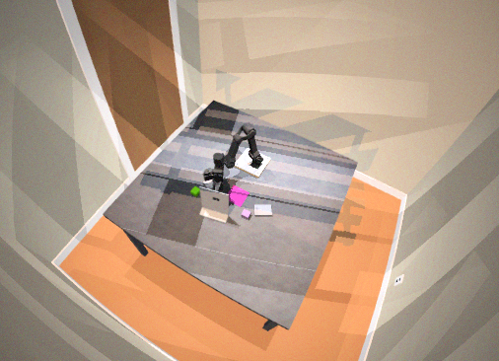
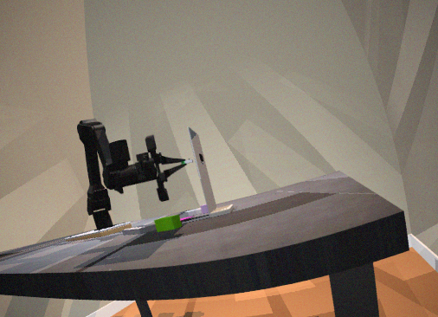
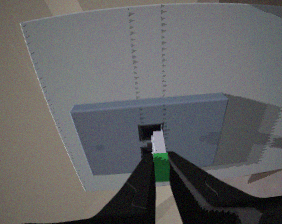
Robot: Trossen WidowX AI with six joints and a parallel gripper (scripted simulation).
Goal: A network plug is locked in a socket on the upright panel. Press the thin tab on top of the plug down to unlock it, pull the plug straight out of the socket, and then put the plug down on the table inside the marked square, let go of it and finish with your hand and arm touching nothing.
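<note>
My gripper tip is now 60 mm above the upright grey panel, 40 mm short of it and 20 mm to the right of it.
</note>
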